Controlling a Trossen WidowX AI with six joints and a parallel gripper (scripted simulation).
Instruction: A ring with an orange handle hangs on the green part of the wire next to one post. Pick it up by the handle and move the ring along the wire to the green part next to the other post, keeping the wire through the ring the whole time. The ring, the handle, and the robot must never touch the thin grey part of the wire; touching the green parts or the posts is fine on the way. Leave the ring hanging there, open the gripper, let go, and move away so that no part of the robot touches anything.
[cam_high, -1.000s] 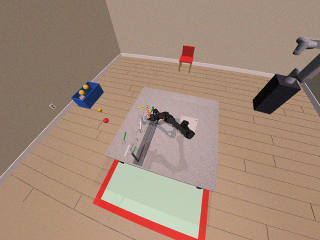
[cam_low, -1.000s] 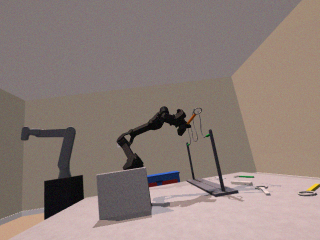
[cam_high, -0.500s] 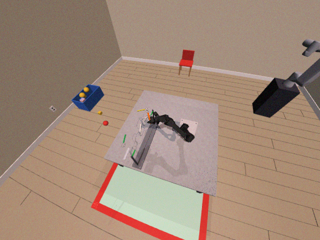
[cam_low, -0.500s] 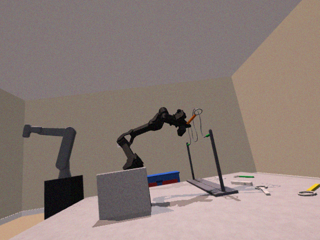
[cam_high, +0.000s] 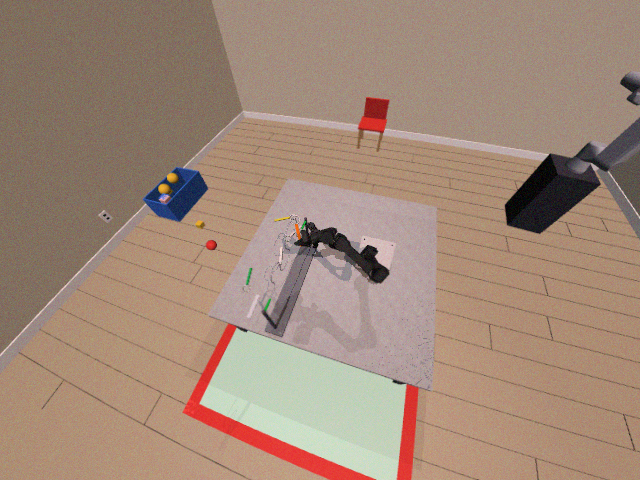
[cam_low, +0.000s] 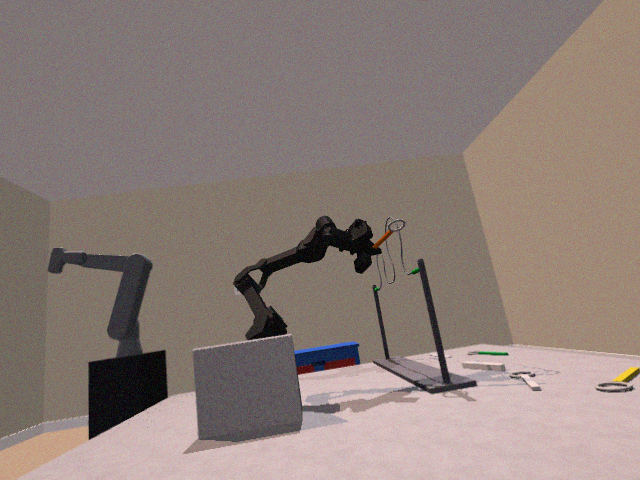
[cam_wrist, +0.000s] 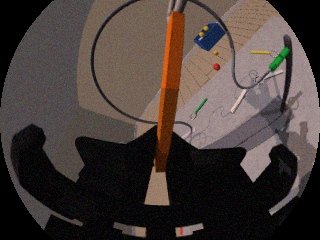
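Now: gripper tip 80 mm to the left of the orange-handled ring, 40 mm below it and 20 mm short of it.
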